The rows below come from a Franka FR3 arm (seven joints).
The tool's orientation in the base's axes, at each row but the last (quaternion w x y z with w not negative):
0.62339, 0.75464, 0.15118, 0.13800
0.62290, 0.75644, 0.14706, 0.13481
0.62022, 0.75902, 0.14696, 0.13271
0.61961, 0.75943, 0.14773, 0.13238
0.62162, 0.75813, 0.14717, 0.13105
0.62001, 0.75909, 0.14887, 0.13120
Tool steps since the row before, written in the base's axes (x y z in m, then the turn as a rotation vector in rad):
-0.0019, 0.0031, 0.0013, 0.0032, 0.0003, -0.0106
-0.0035, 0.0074, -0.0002, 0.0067, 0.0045, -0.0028
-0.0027, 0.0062, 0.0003, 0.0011, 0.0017, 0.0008
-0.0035, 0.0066, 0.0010, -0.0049, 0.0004, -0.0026
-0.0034, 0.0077, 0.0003, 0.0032, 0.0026, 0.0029
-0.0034, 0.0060, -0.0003, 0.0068, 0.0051, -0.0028
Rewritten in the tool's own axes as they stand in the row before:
-0.0005, 0.0006, -0.0038, 0.0028, -0.0103, 0.0030
-0.0003, -0.0017, -0.0080, 0.0079, -0.0032, -0.0009
-0.0001, -0.0010, -0.0067, 0.0017, 0.0005, -0.0013
-0.0006, -0.0005, -0.0075, -0.0044, -0.0029, -0.0017
-0.0002, -0.0013, -0.0083, 0.0040, 0.0026, -0.0017
-0.0008, -0.0016, -0.0067, 0.0082, -0.0033, -0.0014

